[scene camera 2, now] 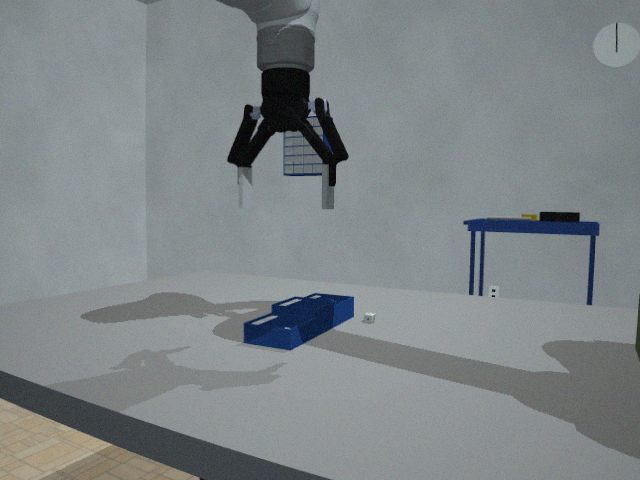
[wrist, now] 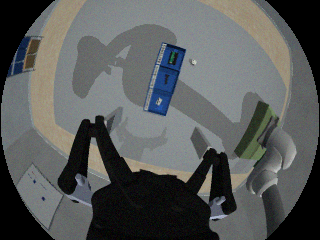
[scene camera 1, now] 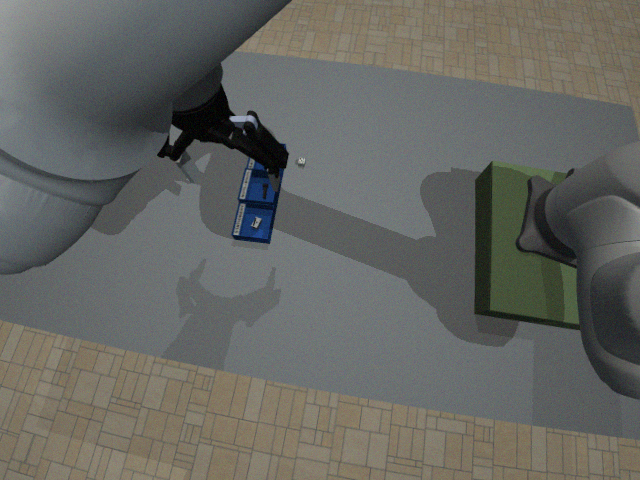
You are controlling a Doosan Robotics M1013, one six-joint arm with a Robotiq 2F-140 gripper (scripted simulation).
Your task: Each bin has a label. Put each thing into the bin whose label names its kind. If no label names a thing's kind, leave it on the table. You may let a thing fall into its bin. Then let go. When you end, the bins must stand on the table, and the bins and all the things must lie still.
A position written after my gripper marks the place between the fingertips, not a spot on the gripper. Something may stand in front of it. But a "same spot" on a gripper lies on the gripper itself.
my gripper: scene camera 2 284,208; wrist; scene camera 1
same spot on my gripper: (scene camera 1: pixel 252 137) = (wrist: pixel 209 201)
